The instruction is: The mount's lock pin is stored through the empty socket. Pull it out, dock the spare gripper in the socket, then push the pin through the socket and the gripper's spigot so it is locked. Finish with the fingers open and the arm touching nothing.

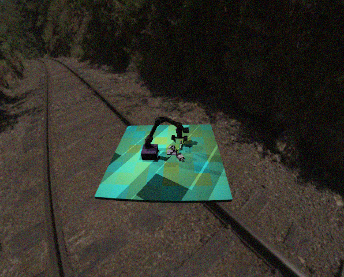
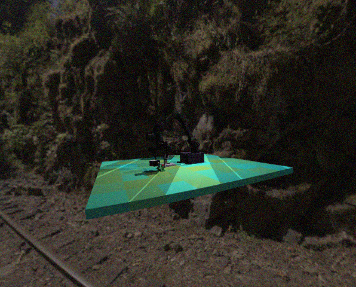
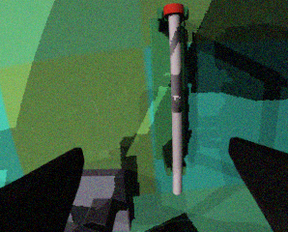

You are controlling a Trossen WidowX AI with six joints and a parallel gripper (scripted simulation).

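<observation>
Right now my gripper tip is 2 cm short of the spare gripper, 20 cm to the left of it and 6 cm above it. Round my gripper tip: mount (8 cm behind, 10 cm to the right, 3 cm below).
</observation>
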